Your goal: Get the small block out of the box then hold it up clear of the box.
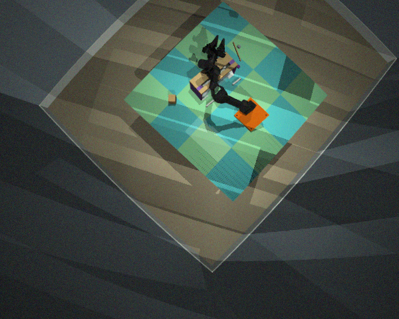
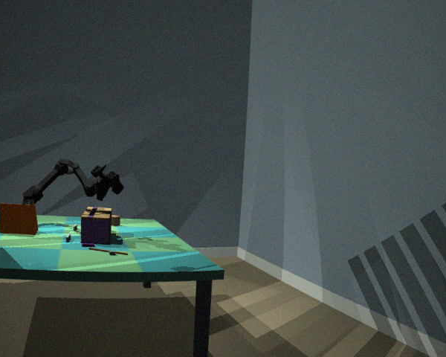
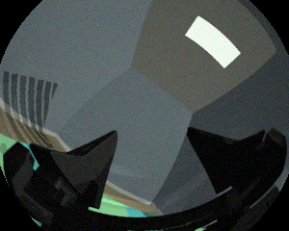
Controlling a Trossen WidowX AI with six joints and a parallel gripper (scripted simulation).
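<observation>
The box lies 100 mm behind my gripper tip, 110 mm to the left of it and 290 mm below it. From my gripper tip the other things lie so: thin brown stick (40 mm behind, 250 mm to the right, 350 mm below); then grey piece (20 mm behind, 290 mm to the right, 350 mm below); then brown cube (80 mm ahead, 460 mm to the left, 330 mm below).
</observation>
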